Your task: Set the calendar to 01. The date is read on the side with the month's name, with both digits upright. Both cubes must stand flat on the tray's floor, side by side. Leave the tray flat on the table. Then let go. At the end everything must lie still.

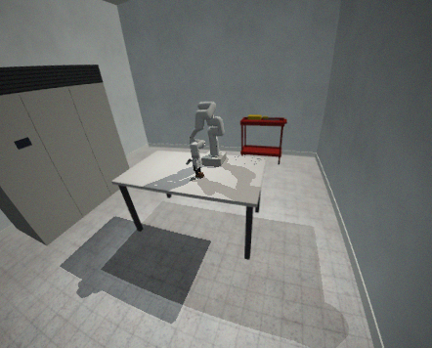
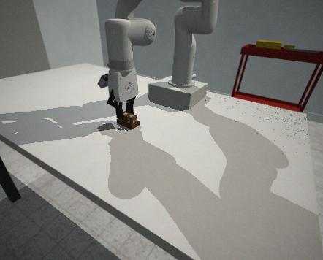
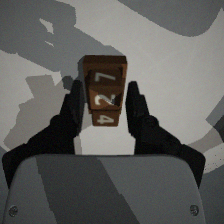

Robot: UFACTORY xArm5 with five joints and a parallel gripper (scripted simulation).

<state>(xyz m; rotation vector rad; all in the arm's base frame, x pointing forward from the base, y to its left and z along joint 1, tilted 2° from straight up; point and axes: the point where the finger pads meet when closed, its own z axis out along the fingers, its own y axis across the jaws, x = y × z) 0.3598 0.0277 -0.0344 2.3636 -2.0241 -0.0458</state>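
Right now the calendar tray is 1 cm to the left of my hand and 4 cm below it.
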